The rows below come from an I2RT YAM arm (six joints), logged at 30 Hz.
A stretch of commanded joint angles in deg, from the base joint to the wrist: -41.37, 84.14, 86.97, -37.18, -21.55, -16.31; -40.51, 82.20, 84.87, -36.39, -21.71, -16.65; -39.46, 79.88, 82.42, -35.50, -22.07, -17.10; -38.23, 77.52, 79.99, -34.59, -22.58, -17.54; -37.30, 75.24, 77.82, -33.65, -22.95, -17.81; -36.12, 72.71, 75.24, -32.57, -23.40, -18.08; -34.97, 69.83, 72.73, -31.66, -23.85, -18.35; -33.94, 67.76, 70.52, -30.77, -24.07, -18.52; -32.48, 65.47, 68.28, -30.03, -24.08, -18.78; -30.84, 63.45, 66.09, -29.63, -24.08, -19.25; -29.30, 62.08, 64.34, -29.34, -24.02, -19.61; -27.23, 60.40, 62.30, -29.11, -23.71, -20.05; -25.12, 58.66, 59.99, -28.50, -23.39, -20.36
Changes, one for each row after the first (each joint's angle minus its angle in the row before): 0.86, -1.94, -2.10, 0.79, -0.16, -0.34; 1.05, -2.32, -2.45, 0.89, -0.36, -0.45; 1.23, -2.36, -2.43, 0.91, -0.51, -0.44; 0.93, -2.28, -2.17, 0.94, -0.37, -0.27; 1.18, -2.53, -2.58, 1.08, -0.45, -0.27; 1.15, -2.88, -2.51, 0.91, -0.45, -0.27; 1.03, -2.07, -2.21, 0.89, -0.22, -0.17; 1.46, -2.29, -2.24, 0.74, -0.01, -0.26; 1.64, -2.02, -2.19, 0.40, 0.00, -0.47; 1.54, -1.37, -1.75, 0.29, 0.06, -0.36; 2.07, -1.68, -2.04, 0.23, 0.31, -0.44; 2.11, -1.74, -2.31, 0.61, 0.32, -0.31
